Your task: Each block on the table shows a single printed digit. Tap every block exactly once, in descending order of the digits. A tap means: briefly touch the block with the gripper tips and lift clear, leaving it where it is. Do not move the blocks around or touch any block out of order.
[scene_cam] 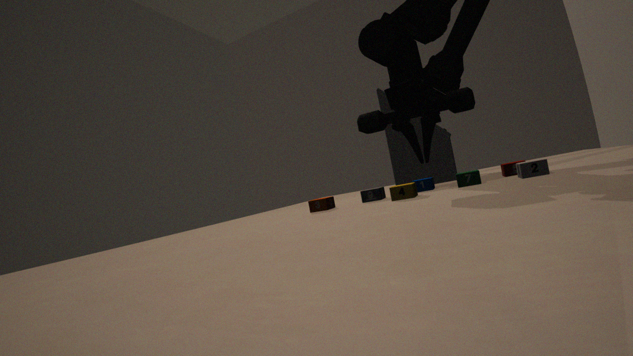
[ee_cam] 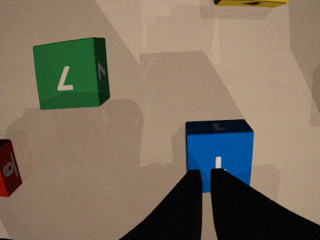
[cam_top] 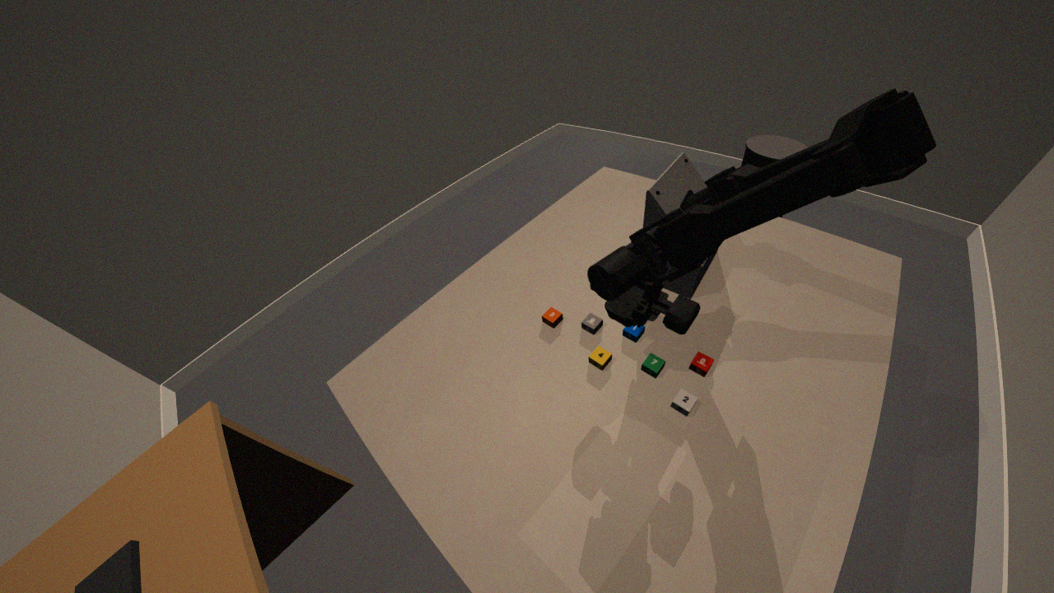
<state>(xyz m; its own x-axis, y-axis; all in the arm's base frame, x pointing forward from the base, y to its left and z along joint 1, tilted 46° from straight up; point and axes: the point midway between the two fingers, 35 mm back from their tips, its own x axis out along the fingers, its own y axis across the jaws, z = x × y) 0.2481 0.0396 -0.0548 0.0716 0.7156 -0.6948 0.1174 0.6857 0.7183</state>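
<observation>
Now: the blue 1 block 3 cm below my gripper tip, 1 cm to the right of it and 1 cm behind it. The rest, counted from my gripper tip: grey 9 block 9 cm to the right, 3 cm below, 2 cm ahead; then yellow 4 block 8 cm ahead, 4 cm to the right, 3 cm below; then green 7 block 6 cm to the left, 5 cm ahead, 3 cm below.
</observation>
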